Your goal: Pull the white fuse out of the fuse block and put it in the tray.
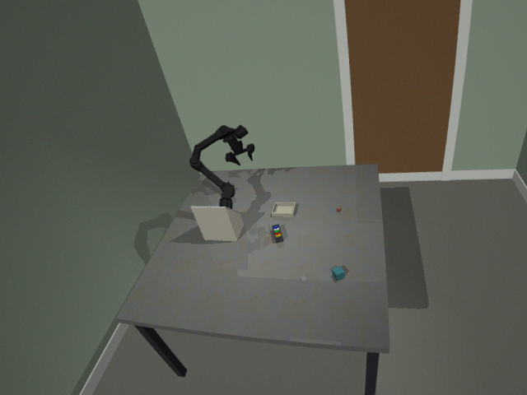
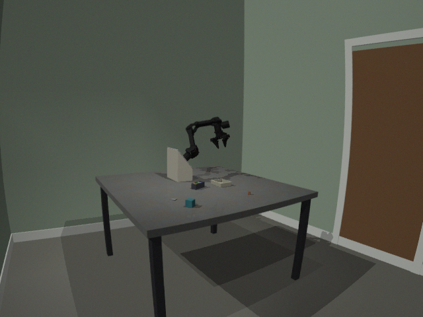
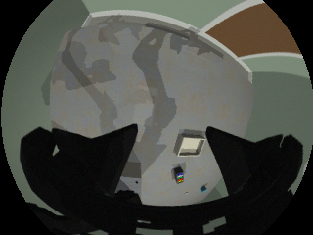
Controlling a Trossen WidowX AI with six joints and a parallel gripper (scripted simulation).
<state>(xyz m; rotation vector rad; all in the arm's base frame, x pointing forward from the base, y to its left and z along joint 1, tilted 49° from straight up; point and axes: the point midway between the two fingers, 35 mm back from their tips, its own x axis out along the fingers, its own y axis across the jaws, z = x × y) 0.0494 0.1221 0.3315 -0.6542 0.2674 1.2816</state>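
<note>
My gripper tip is 210 mm short of the white fuse, 360 mm to the left of it and 230 mm above it. Also, from my gripper tip: beige tray (220 mm ahead, 170 mm to the right, 250 mm below); small orange piece (550 mm ahead, 180 mm to the right, 240 mm below); teal cube (560 mm ahead, 650 mm to the right, 230 mm below).
</note>
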